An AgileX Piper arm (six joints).
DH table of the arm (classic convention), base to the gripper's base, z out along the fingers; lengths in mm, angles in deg. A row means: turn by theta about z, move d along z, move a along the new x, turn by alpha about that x. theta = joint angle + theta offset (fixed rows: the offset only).
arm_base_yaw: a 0, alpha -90, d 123, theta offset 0
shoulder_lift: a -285, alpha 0, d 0, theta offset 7.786
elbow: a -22, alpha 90, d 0, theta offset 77.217
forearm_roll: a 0, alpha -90, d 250.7, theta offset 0
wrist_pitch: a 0, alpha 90, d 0, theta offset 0
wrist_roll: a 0, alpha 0, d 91, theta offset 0
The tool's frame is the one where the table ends.
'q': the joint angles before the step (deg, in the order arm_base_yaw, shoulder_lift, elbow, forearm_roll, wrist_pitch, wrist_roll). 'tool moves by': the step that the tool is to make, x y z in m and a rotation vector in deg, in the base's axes. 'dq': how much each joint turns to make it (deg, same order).
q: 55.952 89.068 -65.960 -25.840 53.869 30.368
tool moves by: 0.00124 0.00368 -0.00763 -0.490 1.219 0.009
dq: 0.000 1.354 0.001 0.772 -0.346 -0.133
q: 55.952 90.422 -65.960 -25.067 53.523 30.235
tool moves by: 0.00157 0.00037 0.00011 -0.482 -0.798 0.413
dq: 0.000 0.196 -0.129 -1.000 -0.137 -0.026
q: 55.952 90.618 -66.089 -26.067 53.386 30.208
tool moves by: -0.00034 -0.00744 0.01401 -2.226 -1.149 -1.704
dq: 0.000 -1.329 -1.569 -1.697 4.697 0.240
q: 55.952 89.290 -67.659 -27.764 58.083 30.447
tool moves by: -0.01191 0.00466 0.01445 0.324 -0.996 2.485
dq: 2.520 -1.521 -1.442 -0.138 2.000 -0.958
